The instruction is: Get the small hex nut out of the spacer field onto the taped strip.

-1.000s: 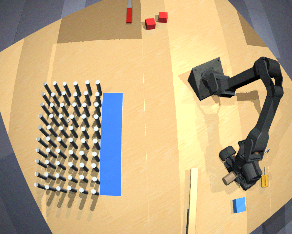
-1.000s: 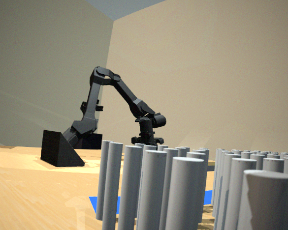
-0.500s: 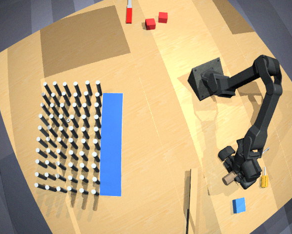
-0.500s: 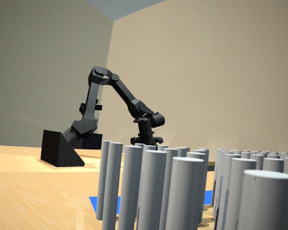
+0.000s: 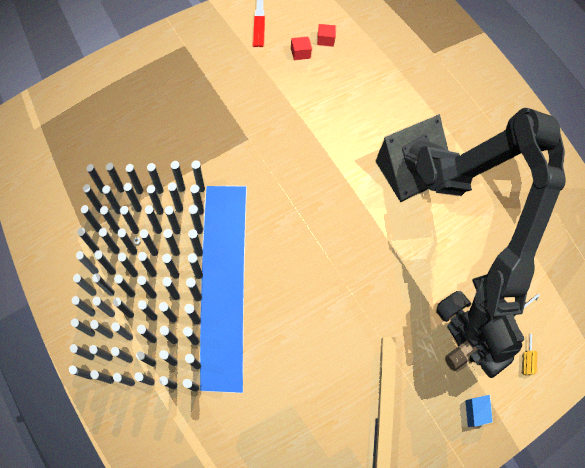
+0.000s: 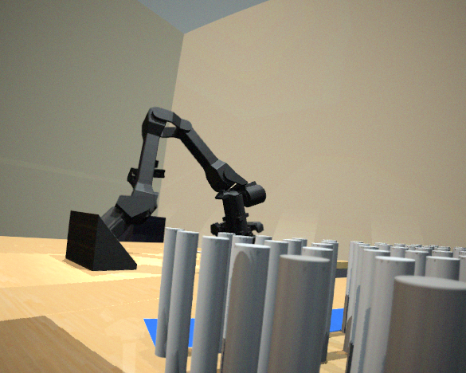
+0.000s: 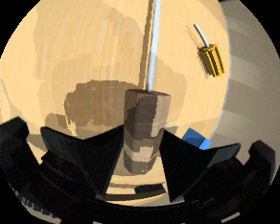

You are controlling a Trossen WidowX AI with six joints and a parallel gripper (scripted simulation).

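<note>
Right now the thin metal hook tool is 110 mm behind my gripper tip and 10 mm above it. The rest, counted from my gripper tip: blue taped strip (330 mm ahead, 370 mm to the right, 10 mm below); then blue block (50 mm ahead, 120 mm to the left, 10 mm above); then yellow-handled screwdriver (110 mm behind, 100 mm to the left, 10 mm above).
</note>
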